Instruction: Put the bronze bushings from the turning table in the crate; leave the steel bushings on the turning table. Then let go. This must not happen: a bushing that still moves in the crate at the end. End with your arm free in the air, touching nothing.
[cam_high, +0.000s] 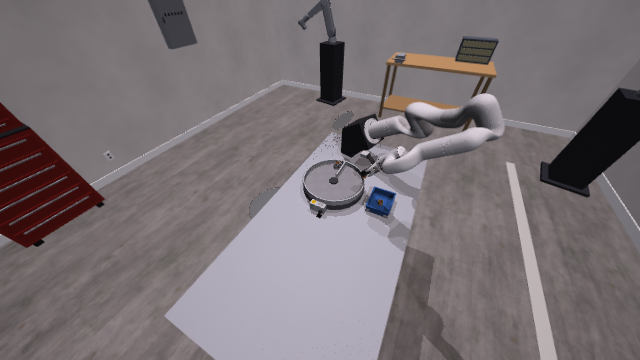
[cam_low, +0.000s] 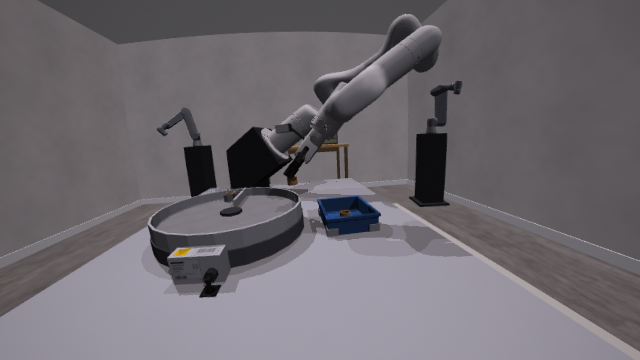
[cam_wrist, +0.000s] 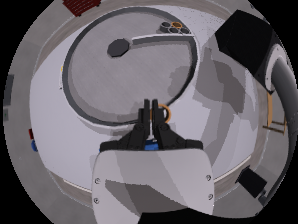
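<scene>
The blue crate lies 4 cm ahead of my hand, 17 cm to the left of it and 13 cm below it. From my hand the other things lie so: grey turning table (11 cm ahead, 17 cm to the right, 11 cm below).
</scene>
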